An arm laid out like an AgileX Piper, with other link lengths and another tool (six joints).
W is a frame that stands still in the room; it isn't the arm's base.
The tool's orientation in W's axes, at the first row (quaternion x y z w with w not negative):
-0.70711 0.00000 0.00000 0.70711
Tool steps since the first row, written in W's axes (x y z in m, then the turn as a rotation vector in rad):
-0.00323 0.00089 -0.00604 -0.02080 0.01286 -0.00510
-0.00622 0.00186 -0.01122 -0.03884 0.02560 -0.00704
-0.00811 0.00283 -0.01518 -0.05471 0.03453 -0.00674
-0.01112 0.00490 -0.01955 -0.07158 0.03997 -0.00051
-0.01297 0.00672 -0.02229 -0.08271 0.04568 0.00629
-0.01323 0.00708 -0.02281 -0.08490 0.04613 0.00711
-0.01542 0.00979 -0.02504 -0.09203 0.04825 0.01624
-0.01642 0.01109 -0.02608 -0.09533 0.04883 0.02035
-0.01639 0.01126 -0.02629 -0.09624 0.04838 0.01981
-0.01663 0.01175 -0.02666 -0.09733 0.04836 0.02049
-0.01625 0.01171 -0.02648 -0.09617 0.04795 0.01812
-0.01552 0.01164 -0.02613 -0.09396 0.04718 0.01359
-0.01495 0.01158 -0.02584 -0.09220 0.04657 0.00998
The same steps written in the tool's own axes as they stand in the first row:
-0.00323 0.00604 0.00089 -0.02080 0.00510 0.01286
-0.00622 0.01122 0.00186 -0.03884 0.00704 0.02560
-0.00811 0.01518 0.00283 -0.05471 0.00674 0.03453
-0.01112 0.01955 0.00490 -0.07158 0.00051 0.03997
-0.01297 0.02229 0.00672 -0.08271 -0.00629 0.04568
-0.01323 0.02281 0.00708 -0.08490 -0.00711 0.04613
-0.01542 0.02504 0.00979 -0.09203 -0.01624 0.04825
-0.01642 0.02608 0.01109 -0.09533 -0.02035 0.04883
-0.01639 0.02629 0.01126 -0.09624 -0.01981 0.04838
-0.01663 0.02666 0.01175 -0.09733 -0.02049 0.04836
-0.01625 0.02648 0.01171 -0.09617 -0.01812 0.04795
-0.01552 0.02613 0.01164 -0.09396 -0.01359 0.04718
-0.01495 0.02584 0.01158 -0.09220 -0.00998 0.04657

